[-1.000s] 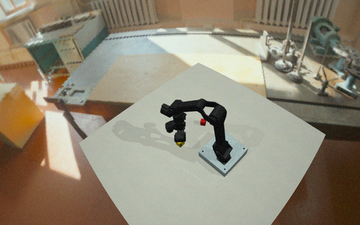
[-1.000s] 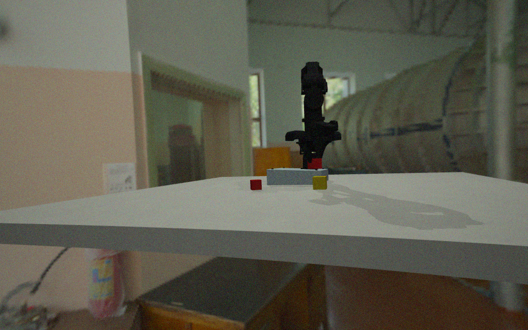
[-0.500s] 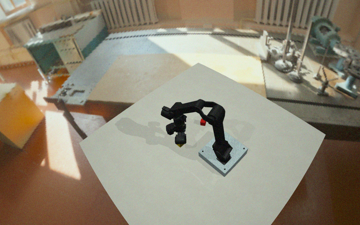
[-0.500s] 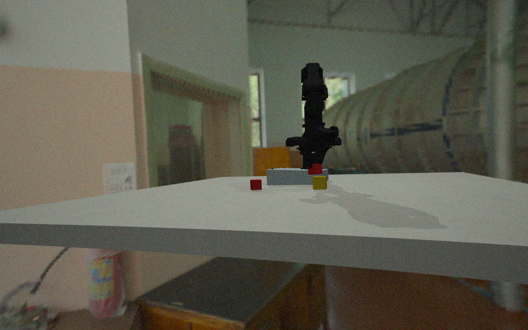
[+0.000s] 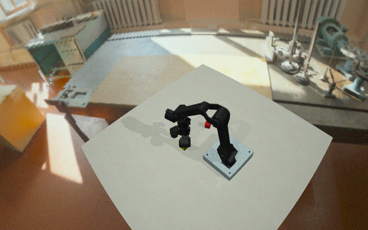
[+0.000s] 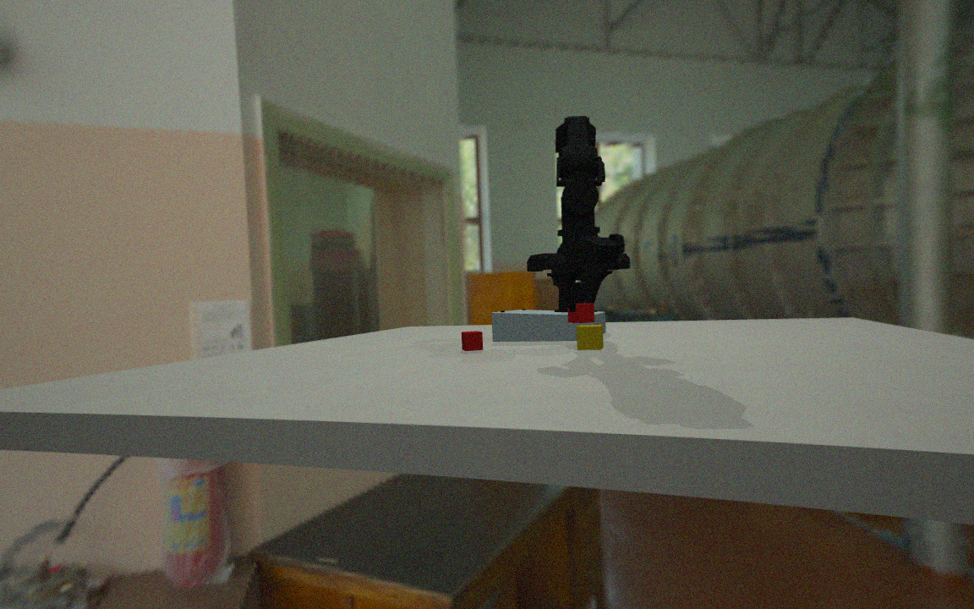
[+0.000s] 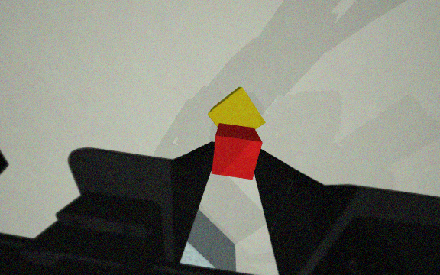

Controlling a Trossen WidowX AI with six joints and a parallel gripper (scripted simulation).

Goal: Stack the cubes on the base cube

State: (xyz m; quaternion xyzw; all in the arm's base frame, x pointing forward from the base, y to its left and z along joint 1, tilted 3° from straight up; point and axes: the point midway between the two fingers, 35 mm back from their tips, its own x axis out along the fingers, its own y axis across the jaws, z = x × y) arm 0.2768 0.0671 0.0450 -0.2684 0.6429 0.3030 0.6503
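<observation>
Right now my gripper tip is 4 cm above the yellow base cube, 2 cm to the right of it and 1 cm short of it.
</observation>
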